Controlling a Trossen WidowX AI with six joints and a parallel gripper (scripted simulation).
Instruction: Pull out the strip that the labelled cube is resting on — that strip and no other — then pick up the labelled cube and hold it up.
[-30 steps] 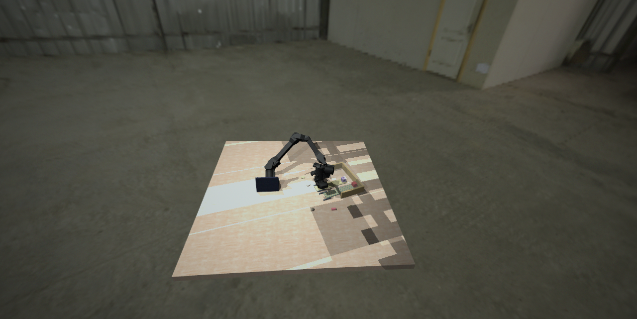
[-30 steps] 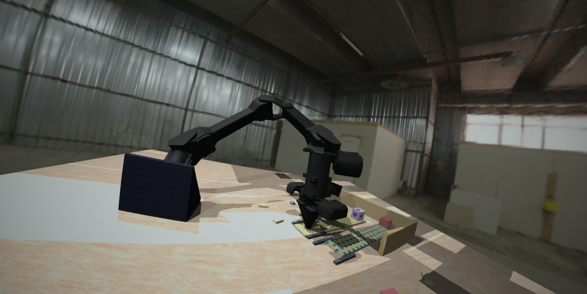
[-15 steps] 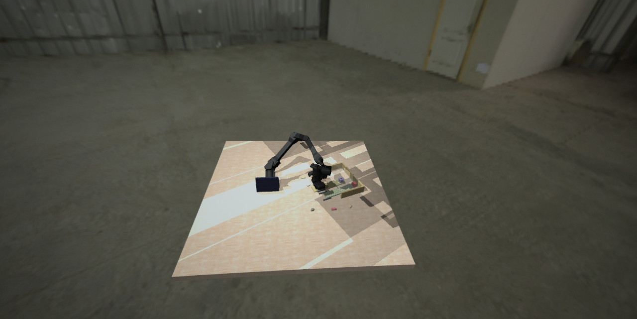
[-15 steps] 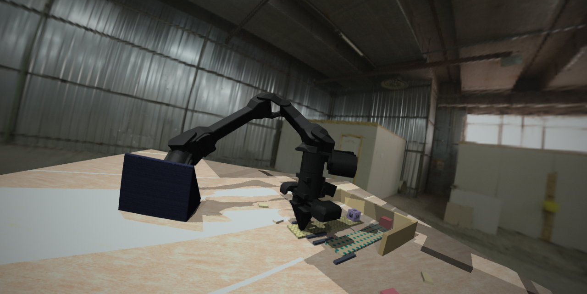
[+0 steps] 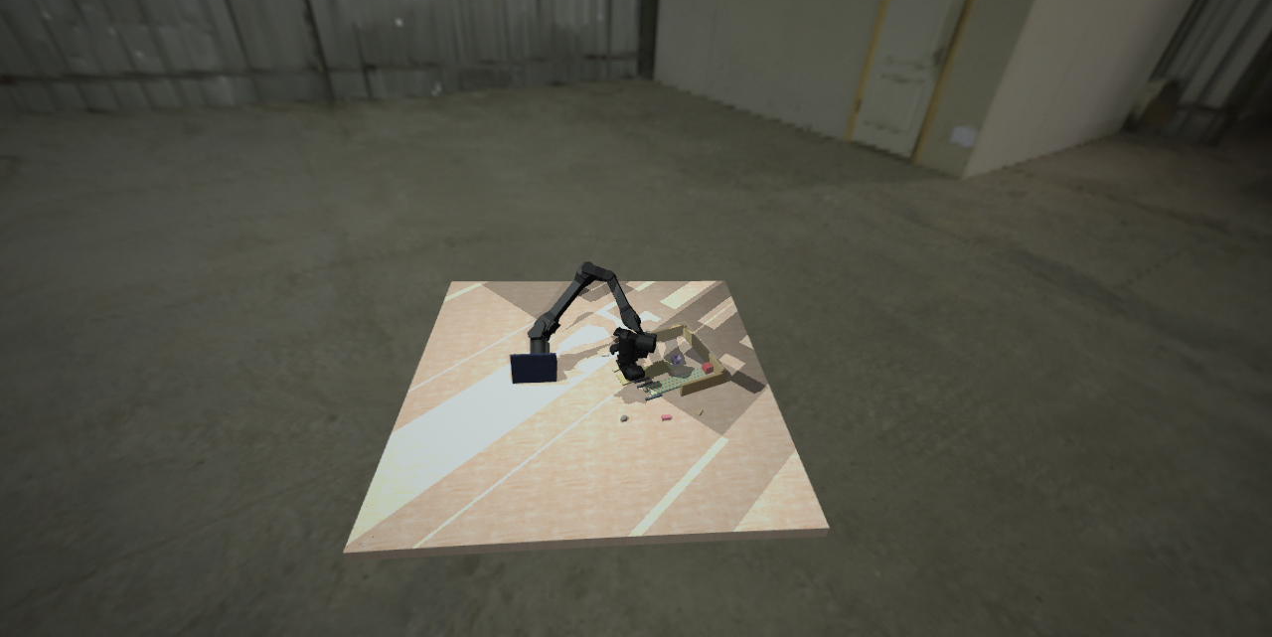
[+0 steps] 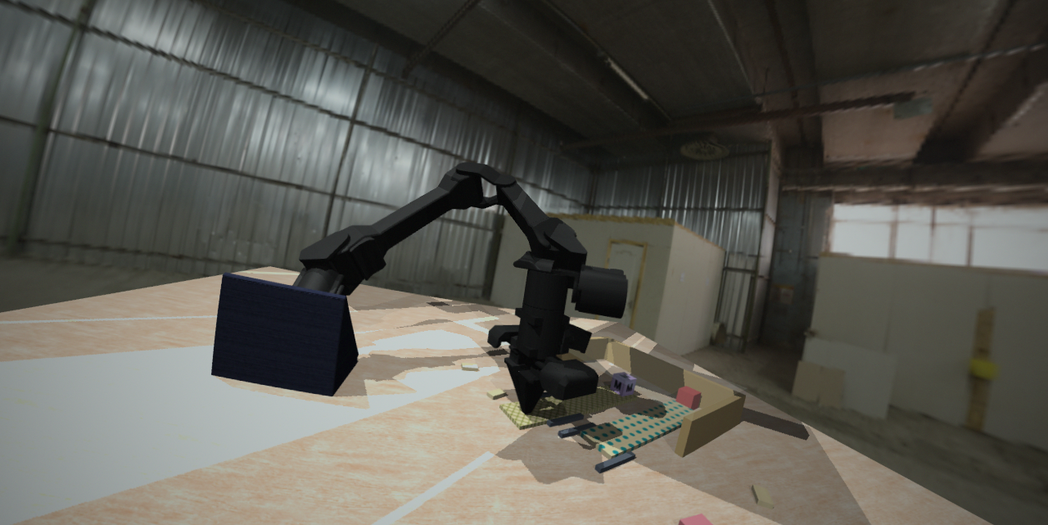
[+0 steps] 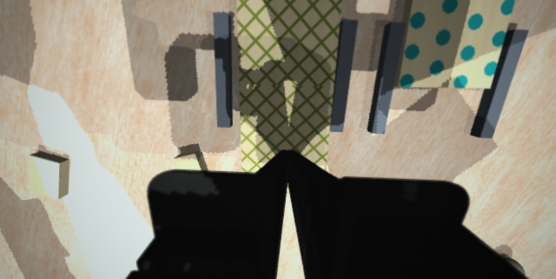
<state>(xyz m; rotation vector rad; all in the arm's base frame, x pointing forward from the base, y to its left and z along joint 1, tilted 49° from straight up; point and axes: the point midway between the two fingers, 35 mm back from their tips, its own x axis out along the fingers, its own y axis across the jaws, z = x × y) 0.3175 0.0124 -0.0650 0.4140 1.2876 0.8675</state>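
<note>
Right now my gripper tip is 200 mm short of the labelled cube, 70 mm to the right of it and 20 mm below it. The rest, counted from my gripper tip: red block (120 mm ahead, 200 mm to the right); then yellow chip (240 mm ahead, 180 mm to the right).
</note>
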